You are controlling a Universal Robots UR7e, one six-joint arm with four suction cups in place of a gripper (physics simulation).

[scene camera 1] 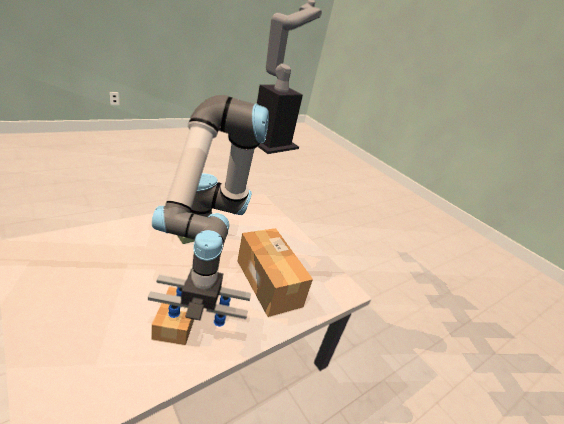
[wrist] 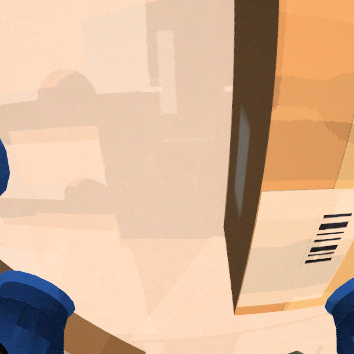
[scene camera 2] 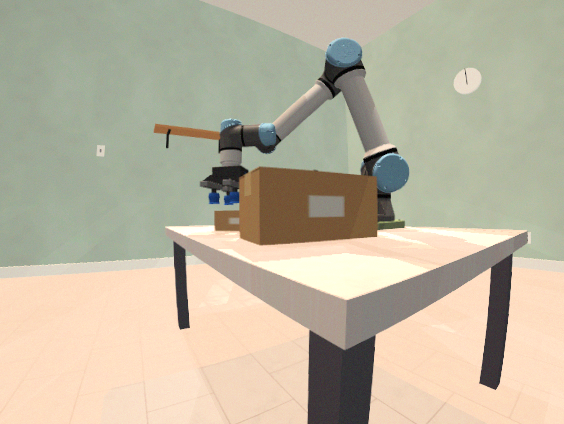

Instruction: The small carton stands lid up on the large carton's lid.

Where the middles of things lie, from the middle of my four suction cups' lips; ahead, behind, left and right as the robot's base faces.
Labels:
Right now the small carton (scene camera 1: 164, 328) is 60 mm behind my suction cup, 50 mm to the right of it and 70 mm below it. From my suction cup the other things lie so: large carton (scene camera 2: 277, 206) (40 mm behind, 340 mm to the left, 30 mm below).

